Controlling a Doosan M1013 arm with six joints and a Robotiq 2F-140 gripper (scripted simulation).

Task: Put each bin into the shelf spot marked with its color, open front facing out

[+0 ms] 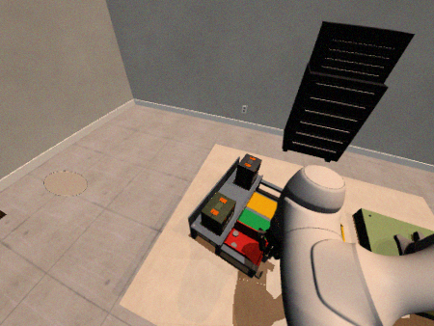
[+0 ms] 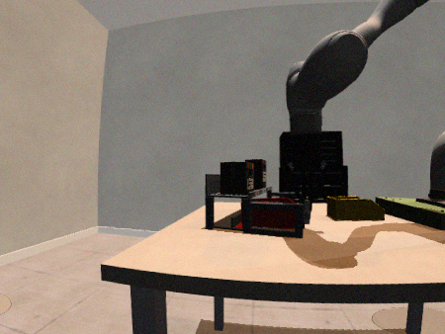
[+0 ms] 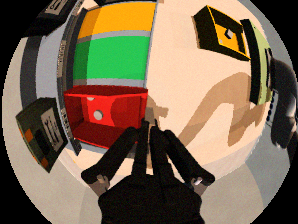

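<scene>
Now: the red bin 9 cm ahead of my hand, 1 cm to the right of it and 1 cm below it. The rest, counted from my hand: yellow bin 21 cm to the right, 20 cm behind, 2 cm below; then dark box 25 cm to the right, 17 cm ahead, 11 cm above.
</scene>
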